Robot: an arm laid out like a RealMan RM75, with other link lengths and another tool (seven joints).
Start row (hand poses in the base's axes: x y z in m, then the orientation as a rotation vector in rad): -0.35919, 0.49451, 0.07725, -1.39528, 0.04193, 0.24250
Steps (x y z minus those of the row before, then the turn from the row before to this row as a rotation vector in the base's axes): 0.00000, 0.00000, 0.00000, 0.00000, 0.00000, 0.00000; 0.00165, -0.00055, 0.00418, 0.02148, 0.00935, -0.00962; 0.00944, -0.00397, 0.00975, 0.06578, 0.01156, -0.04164; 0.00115, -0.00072, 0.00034, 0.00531, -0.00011, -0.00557; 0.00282, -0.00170, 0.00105, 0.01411, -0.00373, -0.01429; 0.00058, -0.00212, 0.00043, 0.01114, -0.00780, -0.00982; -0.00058, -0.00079, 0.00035, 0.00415, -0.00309, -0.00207; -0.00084, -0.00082, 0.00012, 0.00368, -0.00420, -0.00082; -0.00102, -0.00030, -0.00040, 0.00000, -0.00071, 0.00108; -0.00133, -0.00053, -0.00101, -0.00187, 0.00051, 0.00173; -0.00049, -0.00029, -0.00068, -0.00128, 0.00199, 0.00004; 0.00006, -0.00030, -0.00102, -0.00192, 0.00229, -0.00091; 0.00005, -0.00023, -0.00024, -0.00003, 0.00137, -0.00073; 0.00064, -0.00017, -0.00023, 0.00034, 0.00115, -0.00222; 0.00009, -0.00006, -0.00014, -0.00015, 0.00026, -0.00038; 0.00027, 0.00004, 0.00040, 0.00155, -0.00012, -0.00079; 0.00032, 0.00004, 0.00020, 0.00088, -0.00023, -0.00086; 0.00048, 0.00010, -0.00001, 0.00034, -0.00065, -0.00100
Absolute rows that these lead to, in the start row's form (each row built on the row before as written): -0.35919, 0.49451, 0.07725, -1.39528, 0.04193, 0.24250; -0.35754, 0.49396, 0.08143, -1.37233, 0.05362, 0.24084; -0.34810, 0.48999, 0.09118, -1.30313, 0.08315, 0.21390; -0.34695, 0.48927, 0.09152, -1.29749, 0.08606, 0.20917; -0.34413, 0.48757, 0.09257, -1.28283, 0.09051, 0.19483; -0.34355, 0.48545, 0.09300, -1.27175, 0.08892, 0.18167; -0.34413, 0.48466, 0.09335, -1.26773, 0.08716, 0.17802; -0.34497, 0.48384, 0.09347, -1.26434, 0.08371, 0.17474; -0.34599, 0.48354, 0.09307, -1.26446, 0.08242, 0.17522; -0.34732, 0.48301, 0.09206, -1.26639, 0.08195, 0.17699; -0.34781, 0.48272, 0.09138, -1.26751, 0.08376, 0.17826; -0.34775, 0.48242, 0.09036, -1.26918, 0.08649, 0.17889; -0.34770, 0.48219, 0.09012, -1.26905, 0.08813, 0.17913; -0.34706, 0.48202, 0.08989, -1.26848, 0.09049, 0.17796; -0.34697, 0.48196, 0.08975, -1.26858, 0.09097, 0.17779; -0.34670, 0.48200, 0.09015, -1.26699, 0.09121, 0.17707; -0.34638, 0.48204, 0.09035, -1.26608, 0.09147, 0.17621; -0.34590, 0.48214, 0.09034, -1.26573, 0.09151, 0.17494
